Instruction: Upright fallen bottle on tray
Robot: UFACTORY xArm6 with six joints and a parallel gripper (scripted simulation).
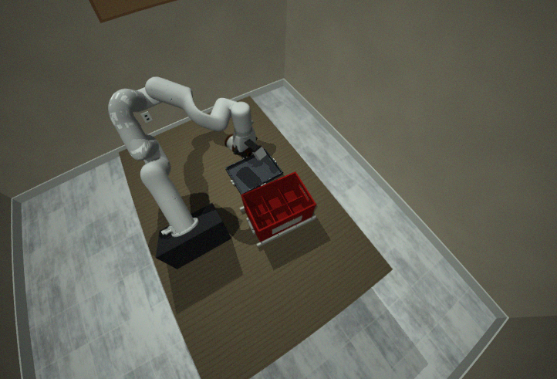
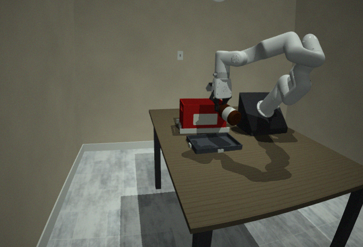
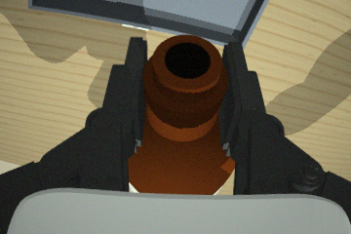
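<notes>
Right now the brown bottle is 5 cm to the left of my hand, 1 cm below it and 1 cm behind it. The rest, counted from my hand: dark grey tray (19 cm below, 3 cm ahead); then red crate (27 cm to the right, 12 cm below, 2 cm behind).
</notes>
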